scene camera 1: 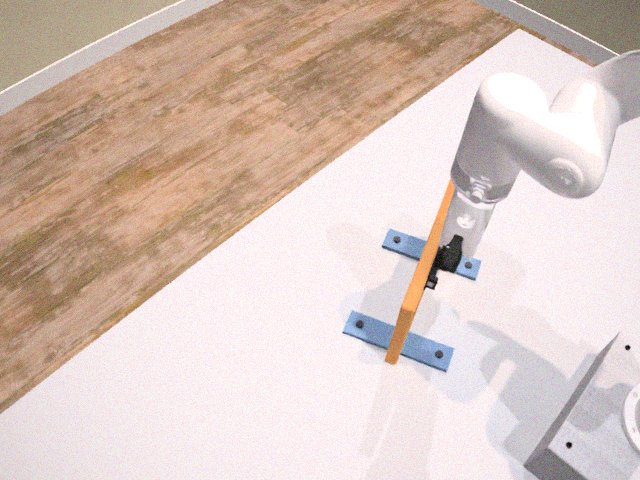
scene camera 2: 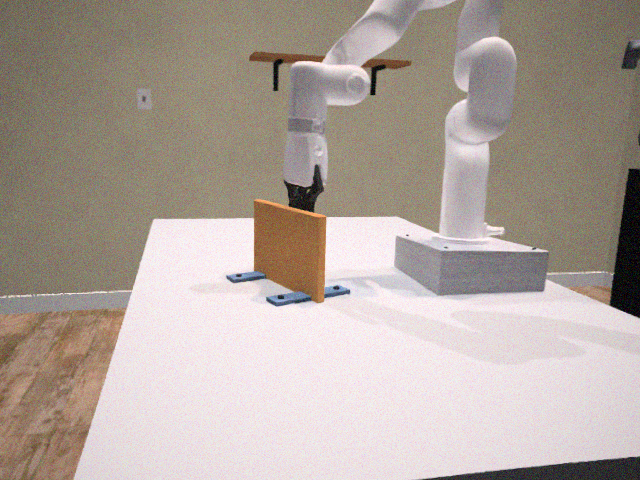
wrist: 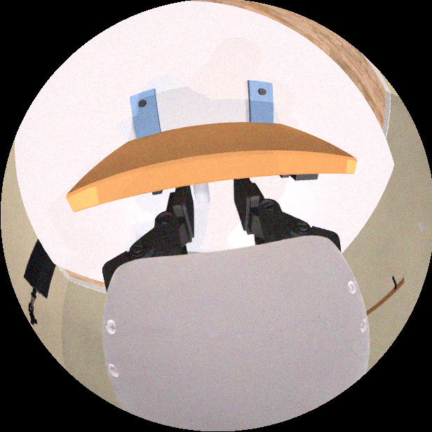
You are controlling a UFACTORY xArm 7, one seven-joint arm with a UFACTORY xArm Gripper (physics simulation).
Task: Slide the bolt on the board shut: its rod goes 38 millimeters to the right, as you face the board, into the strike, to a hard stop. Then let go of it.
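Seen in the pictures: gripper, fingertip midpoint: [scene camera 1: 448,256]; arm's base at its link origin: [scene camera 2: 460,240].
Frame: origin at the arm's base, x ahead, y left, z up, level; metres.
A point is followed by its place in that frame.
Observation:
The upright orange board [scene camera 1: 424,260] {z 0.085, x 0.379, y 0.125 m} [scene camera 2: 289,248] {z 0.005, x 0.395, y 0.108 m} [wrist: 220,162] carries the bolt on its robot-facing side. A pale knob or handle [wrist: 201,193] stands out from it in the wrist view. A black fitting [scene camera 1: 430,283] {z 0.052, x 0.358, y 0.125 m} [wrist: 157,192] shows at the left end, and a dark block [wrist: 306,176], which looks like the strike, at the right. My gripper [wrist: 211,186] points down close to the board, partly open. The pale knob shows between its fingers, nearer the left one, with a gap to the right one. The rod and the fingertips are hidden by the board's top edge.
Blue feet [scene camera 1: 369,329] {z -0.073, x 0.399, y 0.184 m} [scene camera 2: 245,276] {z -0.073, x 0.485, y 0.033 m} [wrist: 261,102] with dark screws hold the board on the white table [scene camera 1: 232,372] {z -0.081, x 0.472, y 0.389 m} [scene camera 2: 217,387] {z -0.081, x 0.508, y 0.534 m}. The arm's grey base block [scene camera 2: 491,271] {z -0.034, x -0.016, y 0.141 m} stands to the right in the second scene view. A wooden shelf [scene camera 2: 392,63] is on the wall behind.

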